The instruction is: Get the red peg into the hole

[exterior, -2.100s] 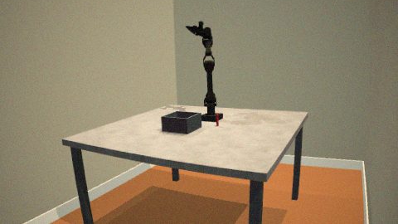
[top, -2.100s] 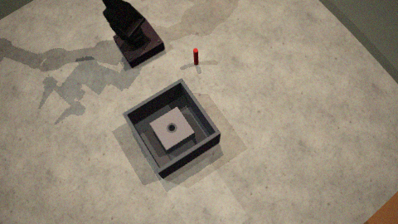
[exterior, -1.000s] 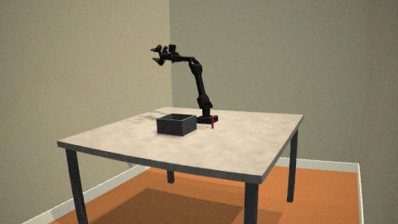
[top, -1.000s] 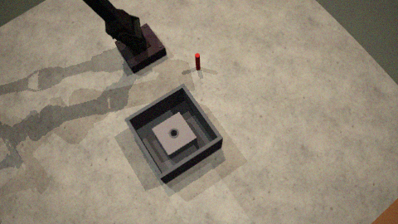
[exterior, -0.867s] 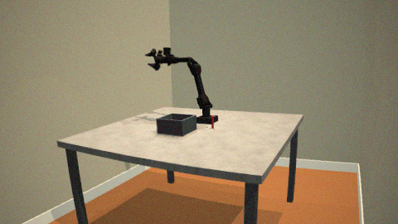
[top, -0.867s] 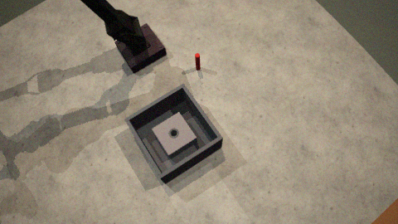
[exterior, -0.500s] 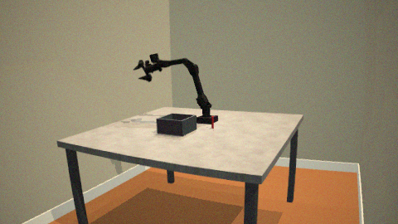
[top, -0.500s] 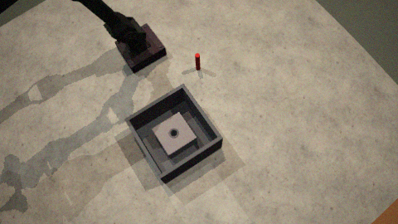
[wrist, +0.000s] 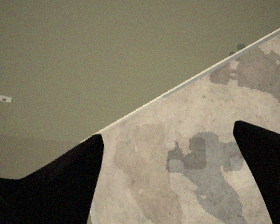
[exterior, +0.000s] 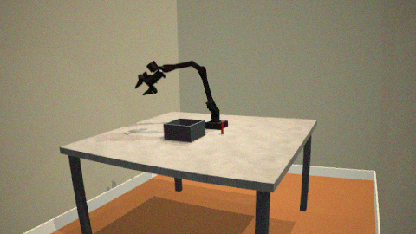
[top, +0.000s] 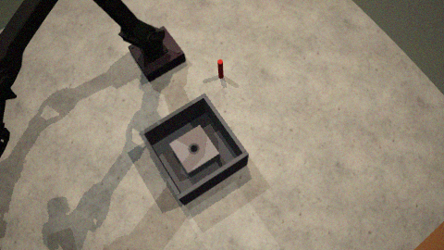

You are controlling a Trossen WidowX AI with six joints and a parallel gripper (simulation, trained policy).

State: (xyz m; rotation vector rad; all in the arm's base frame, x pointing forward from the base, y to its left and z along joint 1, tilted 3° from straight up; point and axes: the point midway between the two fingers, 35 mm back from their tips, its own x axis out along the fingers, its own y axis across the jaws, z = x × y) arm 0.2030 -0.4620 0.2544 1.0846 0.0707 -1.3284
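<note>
The red peg is 3 cm behind my gripper tip, 61 cm to the left of it and 23 cm below it. The rest, counted from my gripper tip: dark box: 12 cm ahead, 42 cm to the left, 24 cm below; pale plate: 12 cm ahead, 42 cm to the left, 22 cm below.
</note>
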